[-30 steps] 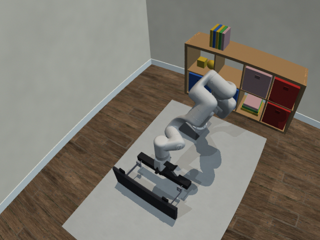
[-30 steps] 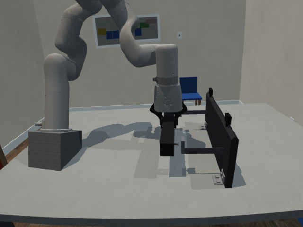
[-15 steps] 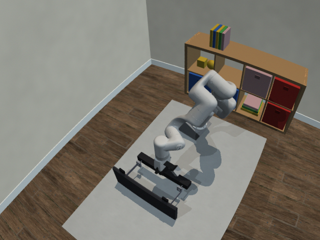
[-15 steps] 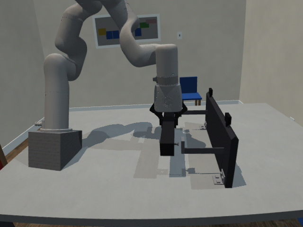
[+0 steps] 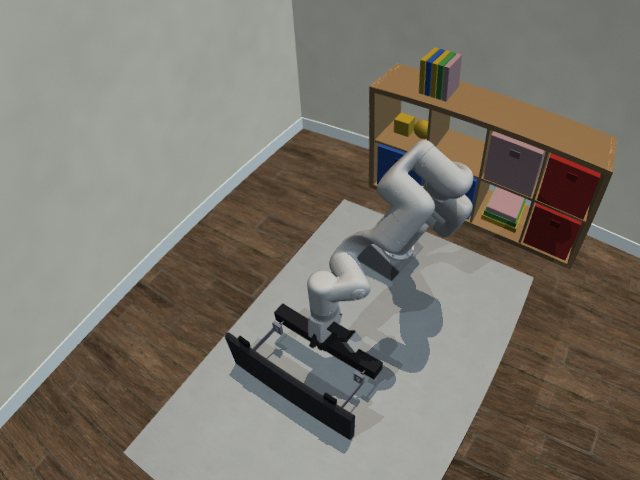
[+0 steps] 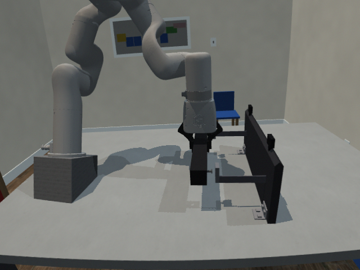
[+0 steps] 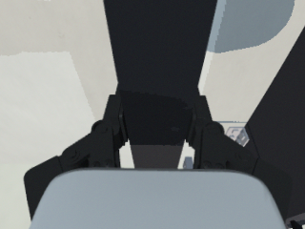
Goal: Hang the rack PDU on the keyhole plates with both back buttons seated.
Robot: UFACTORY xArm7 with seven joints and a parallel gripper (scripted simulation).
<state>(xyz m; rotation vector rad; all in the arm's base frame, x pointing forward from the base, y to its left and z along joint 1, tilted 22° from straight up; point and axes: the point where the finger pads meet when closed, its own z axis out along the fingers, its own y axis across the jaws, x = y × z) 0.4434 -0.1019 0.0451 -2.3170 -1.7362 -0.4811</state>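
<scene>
My hand is 2 cm short of the rack PDU and 1 cm above it. Also, from my hand: black upright panel (18 cm ahead, 5 cm to the right, 4 cm below).
</scene>
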